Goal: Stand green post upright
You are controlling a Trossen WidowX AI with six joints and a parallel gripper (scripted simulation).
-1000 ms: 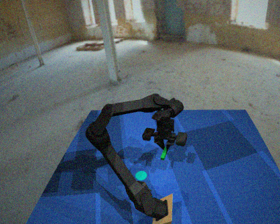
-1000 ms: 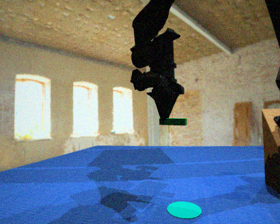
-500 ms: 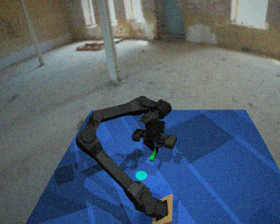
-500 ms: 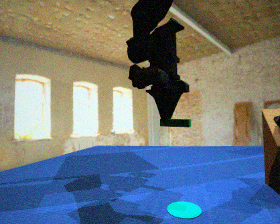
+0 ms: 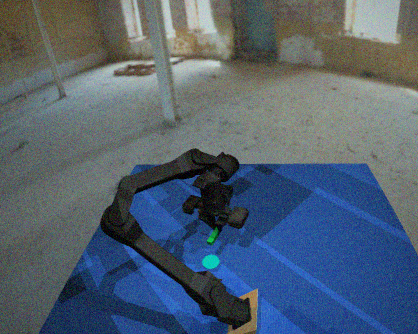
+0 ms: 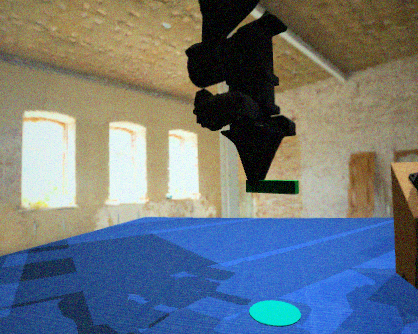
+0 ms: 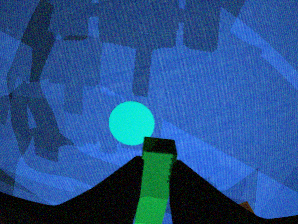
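Right now the cyan circle is 20 mm behind my gripper tip, 40 mm to the left of it and 150 mm below it. From my gripper tip the other things lie so: green post (20 mm behind, 10 mm to the left).
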